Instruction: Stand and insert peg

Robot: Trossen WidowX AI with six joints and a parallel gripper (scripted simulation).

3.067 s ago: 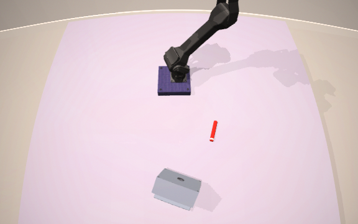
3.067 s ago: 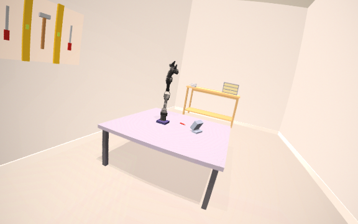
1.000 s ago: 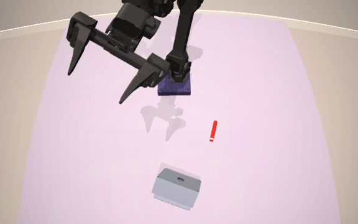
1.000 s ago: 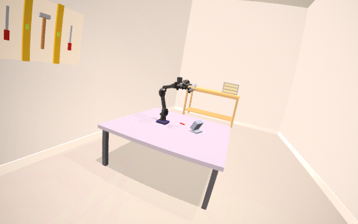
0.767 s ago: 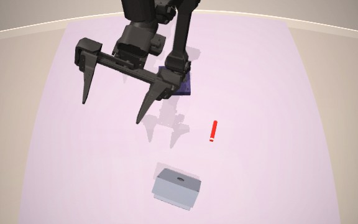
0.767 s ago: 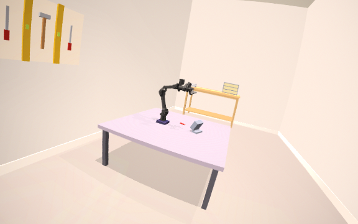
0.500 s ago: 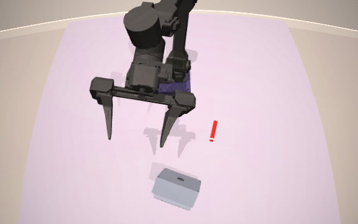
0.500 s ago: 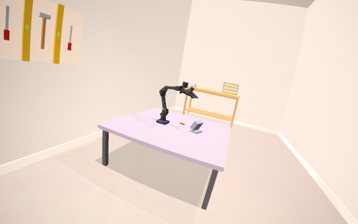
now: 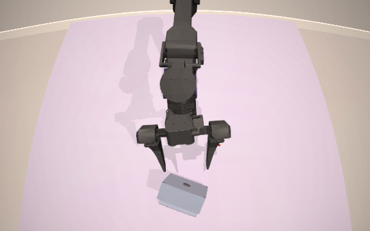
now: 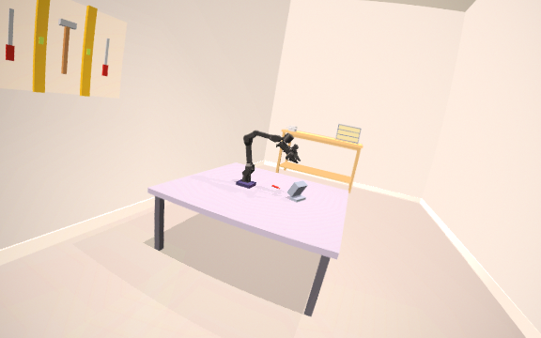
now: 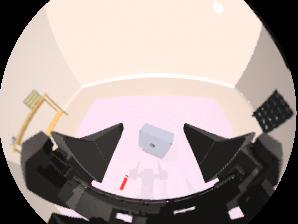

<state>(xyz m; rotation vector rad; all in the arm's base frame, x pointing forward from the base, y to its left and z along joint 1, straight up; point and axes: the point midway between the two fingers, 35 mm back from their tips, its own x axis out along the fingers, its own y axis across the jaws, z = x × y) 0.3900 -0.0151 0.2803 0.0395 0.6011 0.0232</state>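
Now: the peg 28 cm below my gripper tip, 17 cm behind it and 13 cm to the left of it. The rest, counted from my gripper tip: grey sloped panel: 21 cm below, 3 cm ahead, 1 cm to the right.
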